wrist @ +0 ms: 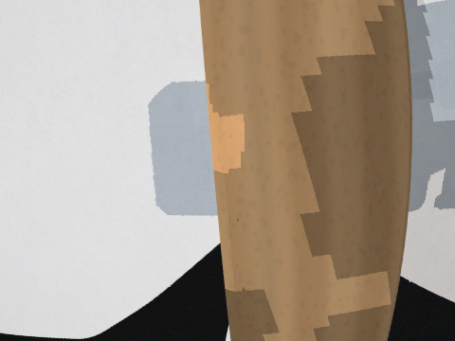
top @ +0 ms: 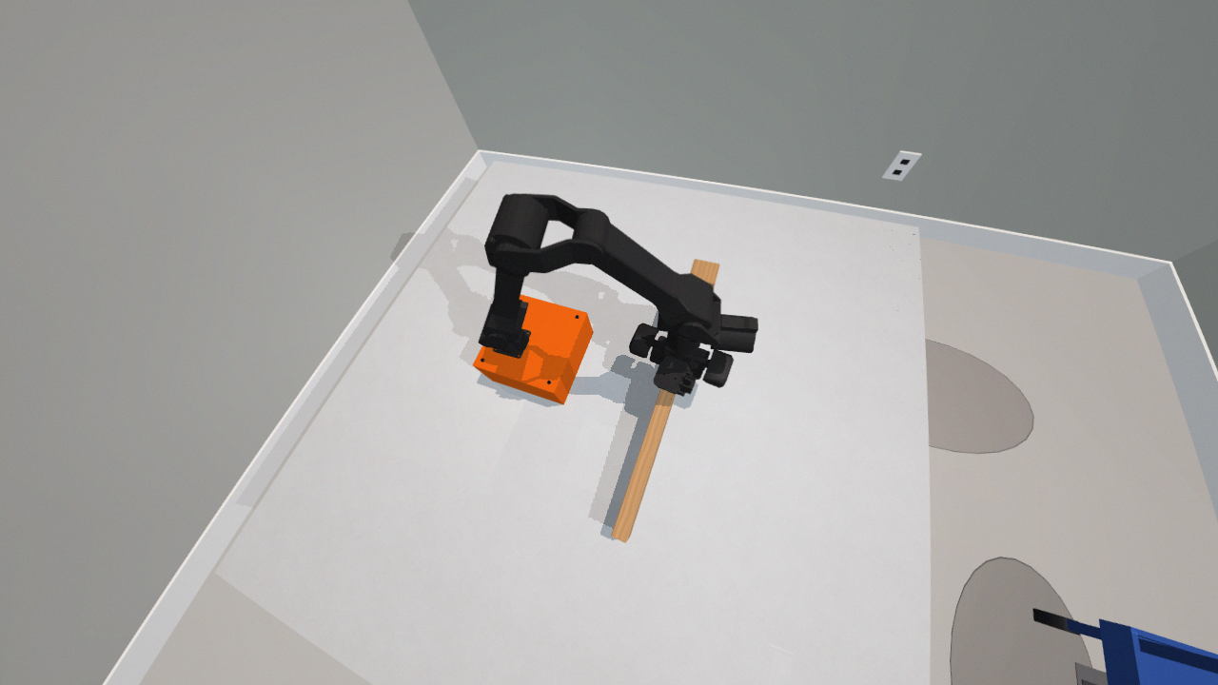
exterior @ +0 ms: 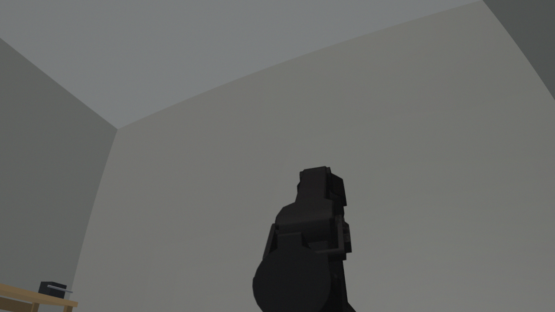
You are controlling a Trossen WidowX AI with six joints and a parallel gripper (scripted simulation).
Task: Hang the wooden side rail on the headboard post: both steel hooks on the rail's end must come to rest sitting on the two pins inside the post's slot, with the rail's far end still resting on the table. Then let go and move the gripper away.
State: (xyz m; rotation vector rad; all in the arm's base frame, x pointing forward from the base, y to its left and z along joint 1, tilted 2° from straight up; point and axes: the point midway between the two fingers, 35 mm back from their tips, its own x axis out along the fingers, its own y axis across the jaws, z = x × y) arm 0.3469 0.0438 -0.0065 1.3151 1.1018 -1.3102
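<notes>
My gripper tip is now 16 cm to the right of the headboard post, 4 cm below it and 1 cm short of it.
</notes>
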